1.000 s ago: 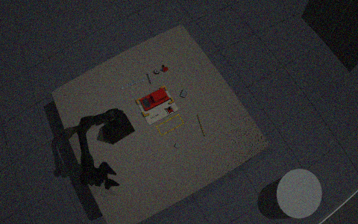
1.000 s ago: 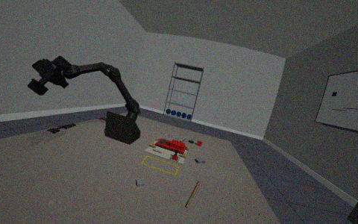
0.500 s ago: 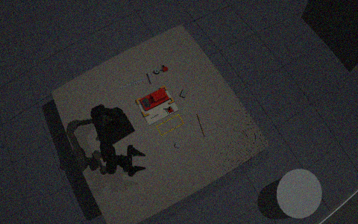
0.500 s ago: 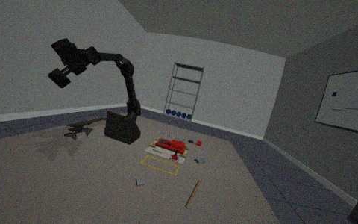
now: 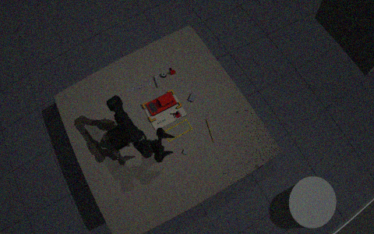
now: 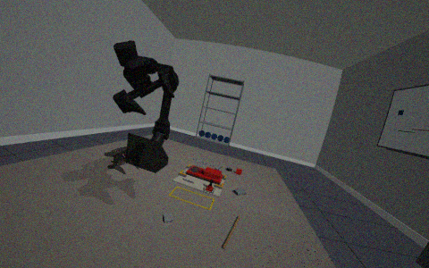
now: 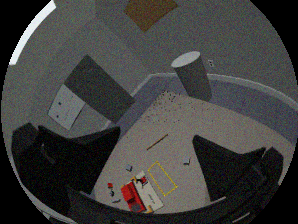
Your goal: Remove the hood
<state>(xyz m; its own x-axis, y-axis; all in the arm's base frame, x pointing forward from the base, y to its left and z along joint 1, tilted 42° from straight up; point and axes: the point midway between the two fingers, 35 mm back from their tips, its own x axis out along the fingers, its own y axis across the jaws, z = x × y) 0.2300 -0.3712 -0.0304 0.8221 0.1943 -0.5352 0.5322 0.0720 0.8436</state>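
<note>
The red hood is 100 mm ahead of my gripper tip, 440 mm to the left of it and 330 mm below it. The rest, counted from my gripper tip: wheel: 160 mm ahead, 660 mm to the left, 360 mm below.
</note>
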